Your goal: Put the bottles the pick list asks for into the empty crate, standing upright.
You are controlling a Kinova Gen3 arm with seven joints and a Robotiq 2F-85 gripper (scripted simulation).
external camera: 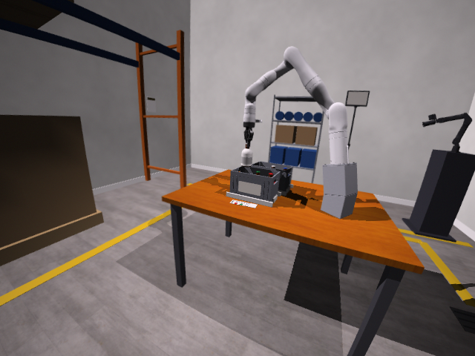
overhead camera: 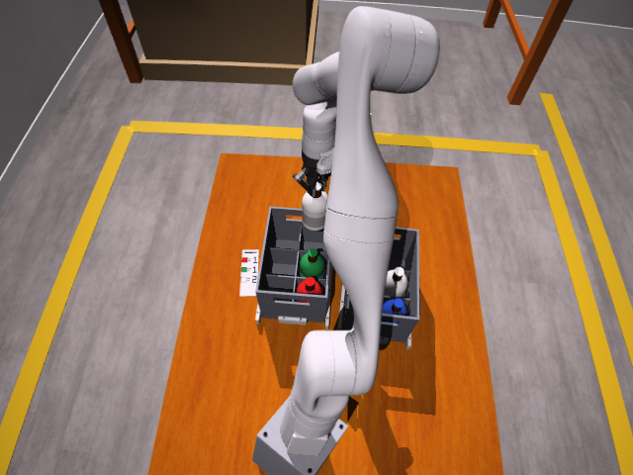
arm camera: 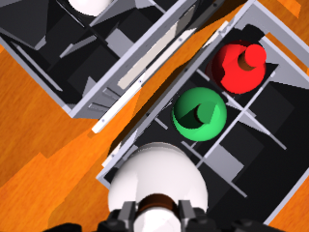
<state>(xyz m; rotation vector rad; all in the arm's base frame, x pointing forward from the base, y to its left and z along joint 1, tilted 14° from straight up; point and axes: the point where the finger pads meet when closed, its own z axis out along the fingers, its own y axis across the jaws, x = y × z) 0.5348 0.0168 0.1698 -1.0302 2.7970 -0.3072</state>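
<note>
My gripper is now 90 mm past the green bottle and 250 mm above it. Round my hand: pick list: 70 mm behind, 190 mm to the left, 330 mm below; blue bottle: 230 mm behind, 220 mm to the right, 250 mm below; red bottle: 180 mm behind, 10 mm to the left, 250 mm below.
</note>
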